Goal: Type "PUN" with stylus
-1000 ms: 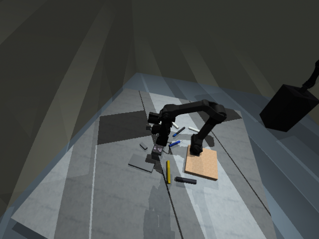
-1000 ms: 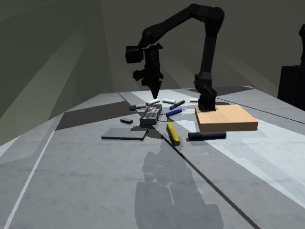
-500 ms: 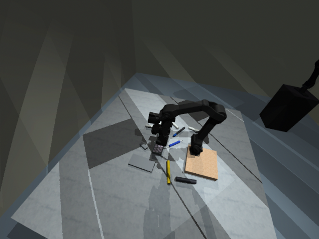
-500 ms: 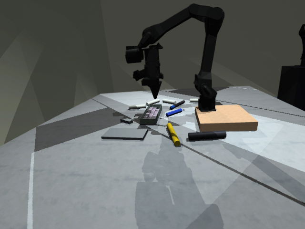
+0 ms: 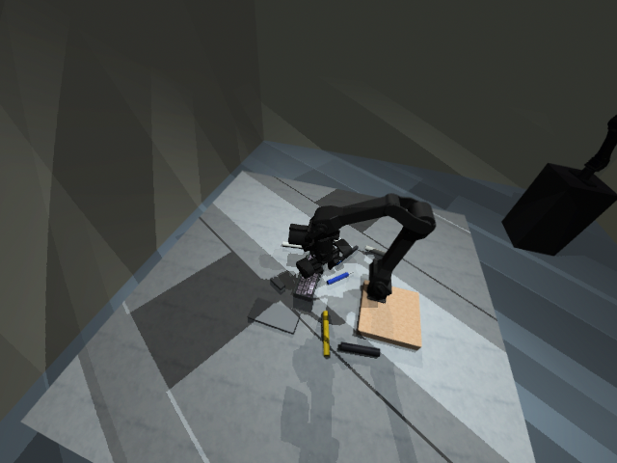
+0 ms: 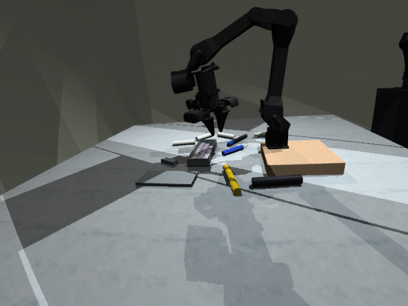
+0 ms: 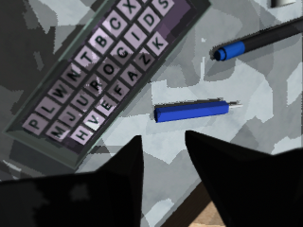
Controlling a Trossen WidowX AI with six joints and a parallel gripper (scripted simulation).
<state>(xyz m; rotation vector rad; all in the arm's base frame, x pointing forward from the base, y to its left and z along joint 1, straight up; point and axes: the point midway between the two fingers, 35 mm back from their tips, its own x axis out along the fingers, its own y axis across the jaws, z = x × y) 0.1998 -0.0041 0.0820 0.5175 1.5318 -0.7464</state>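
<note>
Right now my gripper tip is 70 mm past the blue stylus, 60 mm to the left of it and 70 mm above it. From my gripper tip the other things lie so: blue-capped pen: 50 mm behind, 140 mm to the right, 70 mm below; small grey block: 160 mm ahead, 50 mm to the left, 80 mm below; stylus tip: 100 mm behind, 80 mm to the right, 70 mm below.
</note>
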